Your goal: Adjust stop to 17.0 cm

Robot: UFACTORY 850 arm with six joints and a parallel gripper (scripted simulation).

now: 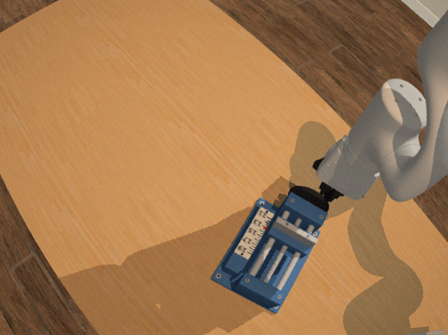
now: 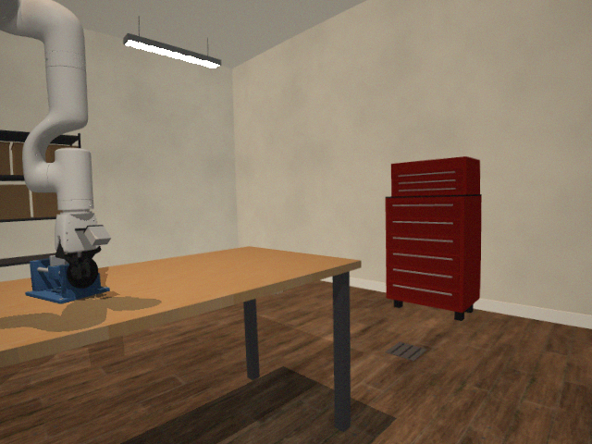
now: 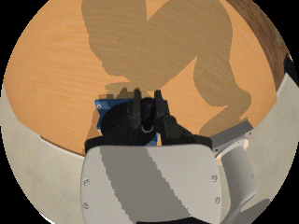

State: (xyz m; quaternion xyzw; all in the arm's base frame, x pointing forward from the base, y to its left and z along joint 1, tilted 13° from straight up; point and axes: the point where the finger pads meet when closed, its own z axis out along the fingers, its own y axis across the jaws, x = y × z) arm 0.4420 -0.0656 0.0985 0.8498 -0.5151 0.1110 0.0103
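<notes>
My hand is 13 cm to the right of the grey stop bar and 2 cm past it. From my hand the other things lie so: black handwheel (2 cm to the left, 1 cm below).
</notes>
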